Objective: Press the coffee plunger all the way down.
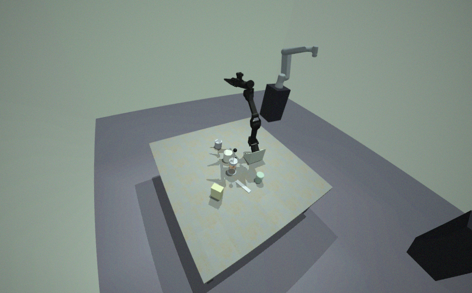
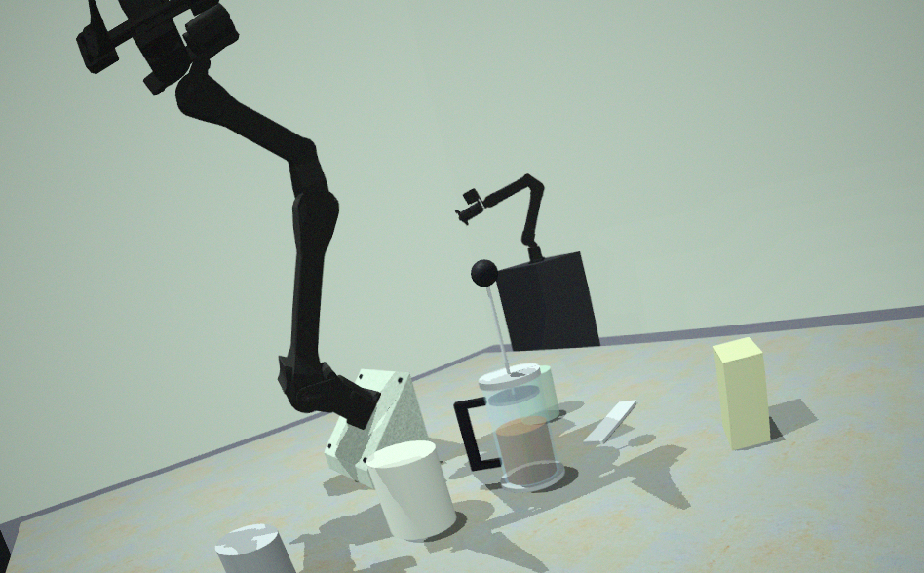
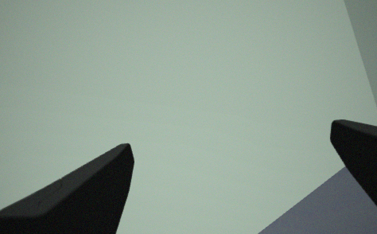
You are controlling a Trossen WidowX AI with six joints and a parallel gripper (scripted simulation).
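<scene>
Now: gripper tip 2 cm short of the coffee press, 34 cm to the right of it and 56 cm above it. Also, from my gripper tip: pale green cylinder 14 cm behind, 53 cm to the left, 65 cm below; then white cylinder 20 cm to the left, 64 cm below; then pale yellow block 25 cm ahead, 53 cm to the left, 64 cm below.
</scene>
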